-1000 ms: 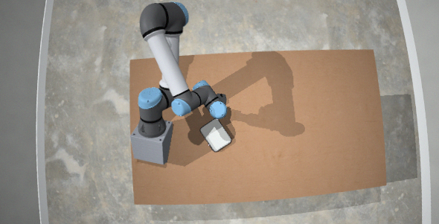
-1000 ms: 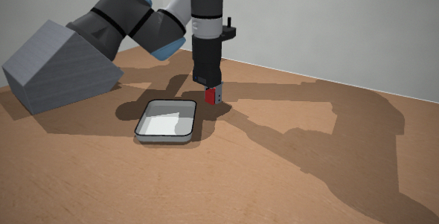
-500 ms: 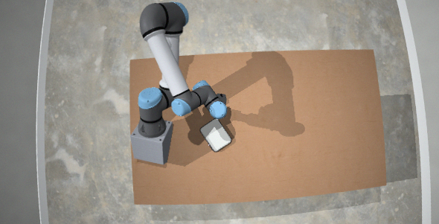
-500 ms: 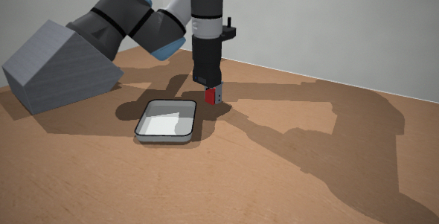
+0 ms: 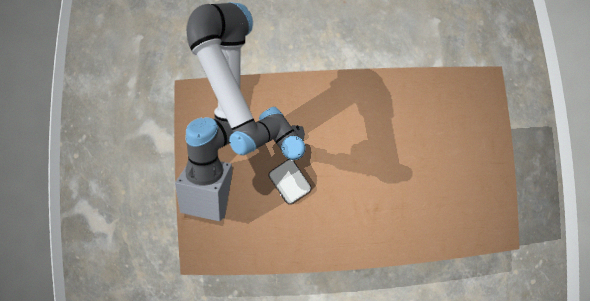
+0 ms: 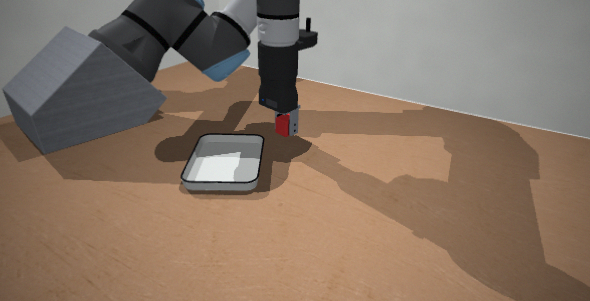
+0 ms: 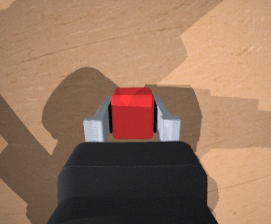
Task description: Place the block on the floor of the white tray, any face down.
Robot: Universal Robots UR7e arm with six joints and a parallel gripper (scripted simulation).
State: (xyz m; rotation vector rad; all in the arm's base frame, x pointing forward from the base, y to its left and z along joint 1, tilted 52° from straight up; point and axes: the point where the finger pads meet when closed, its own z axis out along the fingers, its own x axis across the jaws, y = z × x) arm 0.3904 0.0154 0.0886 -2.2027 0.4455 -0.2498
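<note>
The white tray is 15 cm to the right of my hand, 4 cm behind it and 2 cm below it. The rest, counted from my hand: red block: right at my hand.
</note>
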